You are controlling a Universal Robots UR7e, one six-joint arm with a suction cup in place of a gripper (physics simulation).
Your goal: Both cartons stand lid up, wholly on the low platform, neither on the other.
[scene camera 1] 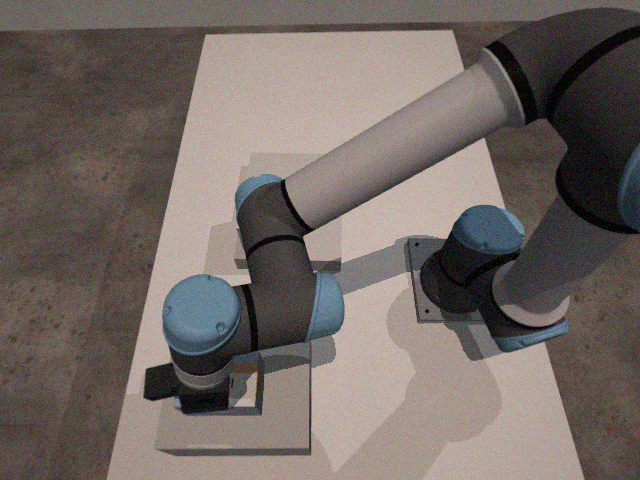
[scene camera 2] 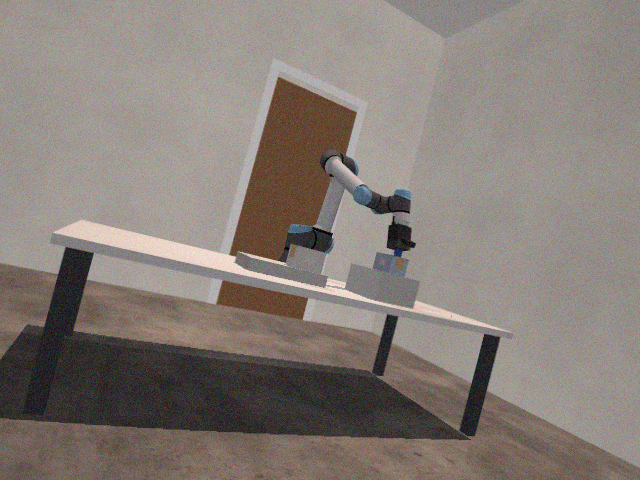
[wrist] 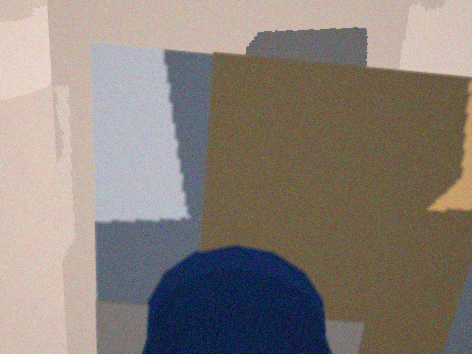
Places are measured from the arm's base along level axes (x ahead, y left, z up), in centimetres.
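Pixels of known places: end effector, tool point: [scene camera 2: 397, 260] [wrist: 231, 274]; arm's base, origin of the base link: [scene camera 1: 453, 282].
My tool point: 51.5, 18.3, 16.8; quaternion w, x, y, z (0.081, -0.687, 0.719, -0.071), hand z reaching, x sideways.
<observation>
Ahead of a thing's pixels: the offset from my tool point to its top centre, as dx, dy, dz. "*": to the spot under its first point. Level surfaces: height alone.
A carton with a tan band {-2.1, -1.4, +1.3} [wrist: 305, 158] [scene camera 2: 390, 263] and a light blue top stands on the taller grey block {-3.8, -1.9, -6.4} [scene camera 2: 382, 288] [scene camera 1: 285, 419] near the table's front end. In scene camera 1 only its edge {* -6.8, +0.9, +1.3} [scene camera 1: 248, 387] shows beside the wrist. My suction cup [wrist: 234, 302] [scene camera 2: 397, 253] sits down on the top of this carton, on the tan band. The second carton {-11.6, -38.8, -5.0} [scene camera 2: 306, 259] stands on the low platform {-19.1, -44.6, -13.6} [scene camera 2: 270, 268] [scene camera 1: 325, 243] further back; the arm hides it in scene camera 1.
The arm's base plate [scene camera 1: 415, 281] is bolted to the table {dz -18.4} [scene camera 1: 375, 429] at the right. The forearm crosses above the low platform. The table's left edge runs close to the taller block.
</observation>
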